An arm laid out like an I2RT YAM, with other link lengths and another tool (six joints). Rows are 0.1 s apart.
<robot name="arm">
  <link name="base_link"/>
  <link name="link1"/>
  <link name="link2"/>
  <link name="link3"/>
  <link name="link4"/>
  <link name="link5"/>
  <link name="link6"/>
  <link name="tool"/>
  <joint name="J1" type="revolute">
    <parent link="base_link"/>
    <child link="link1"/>
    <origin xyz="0 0 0.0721"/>
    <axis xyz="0 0 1"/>
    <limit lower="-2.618" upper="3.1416"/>
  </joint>
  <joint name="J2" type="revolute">
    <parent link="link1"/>
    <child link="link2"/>
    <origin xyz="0.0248 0.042 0.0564" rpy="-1.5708 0 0"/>
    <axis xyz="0 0 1"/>
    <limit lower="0" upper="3.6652"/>
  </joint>
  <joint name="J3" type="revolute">
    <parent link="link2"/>
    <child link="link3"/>
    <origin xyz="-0.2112 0 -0.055" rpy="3.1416 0 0"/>
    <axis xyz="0 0 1"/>
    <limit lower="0" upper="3.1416"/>
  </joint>
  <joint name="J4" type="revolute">
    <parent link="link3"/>
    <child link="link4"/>
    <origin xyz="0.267 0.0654 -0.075"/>
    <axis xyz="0 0 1"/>
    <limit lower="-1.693" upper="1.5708"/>
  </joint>
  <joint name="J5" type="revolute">
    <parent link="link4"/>
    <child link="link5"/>
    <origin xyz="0.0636 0.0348 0.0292" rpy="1.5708 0 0"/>
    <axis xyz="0 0 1"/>
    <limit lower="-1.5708" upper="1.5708"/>
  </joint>
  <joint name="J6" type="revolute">
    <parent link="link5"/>
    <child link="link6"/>
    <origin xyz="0.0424 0 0.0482" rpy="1.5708 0 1.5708"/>
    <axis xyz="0 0 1"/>
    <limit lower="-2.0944" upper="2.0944"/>
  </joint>
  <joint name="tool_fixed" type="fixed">
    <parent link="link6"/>
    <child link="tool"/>
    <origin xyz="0.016 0.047 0.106" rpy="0.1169 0 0.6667"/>
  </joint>
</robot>
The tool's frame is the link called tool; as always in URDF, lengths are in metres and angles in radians.
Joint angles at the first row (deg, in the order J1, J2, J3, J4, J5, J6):
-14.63, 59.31, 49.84, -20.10, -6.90, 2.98
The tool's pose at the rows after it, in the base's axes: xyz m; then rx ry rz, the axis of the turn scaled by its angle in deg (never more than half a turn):
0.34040, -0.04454, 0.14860, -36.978, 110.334, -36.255
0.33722, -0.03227, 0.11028, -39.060, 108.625, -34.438
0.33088, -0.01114, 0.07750, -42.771, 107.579, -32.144
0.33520, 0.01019, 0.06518, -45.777, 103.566, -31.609
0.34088, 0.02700, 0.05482, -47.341, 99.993, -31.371
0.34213, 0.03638, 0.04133, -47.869, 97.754, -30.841
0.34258, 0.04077, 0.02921, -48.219, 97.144, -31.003
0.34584, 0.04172, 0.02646, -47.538, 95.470, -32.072
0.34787, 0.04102, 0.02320, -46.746, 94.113, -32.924
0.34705, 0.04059, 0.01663, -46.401, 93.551, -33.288
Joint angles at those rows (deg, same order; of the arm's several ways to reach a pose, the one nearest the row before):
-14.48, 56.36, 42.33, -14.26, -8.86, 2.61
-13.17, 55.24, 33.36, -5.93, -10.28, 2.28
-9.78, 55.37, 26.87, -0.03, -10.35, 1.87
-5.52, 57.04, 23.66, 7.20, -9.39, 1.43
-2.13, 60.31, 21.56, 15.07, -8.36, 1.37
-0.56, 63.68, 19.20, 22.46, -8.34, 1.50
0.51, 67.42, 18.19, 27.62, -7.57, 1.48
1.02, 69.76, 17.48, 32.56, -6.79, 1.39
1.06, 71.98, 16.69, 37.19, -6.42, 1.34
1.06, 74.32, 15.81, 41.08, -6.26, 1.32

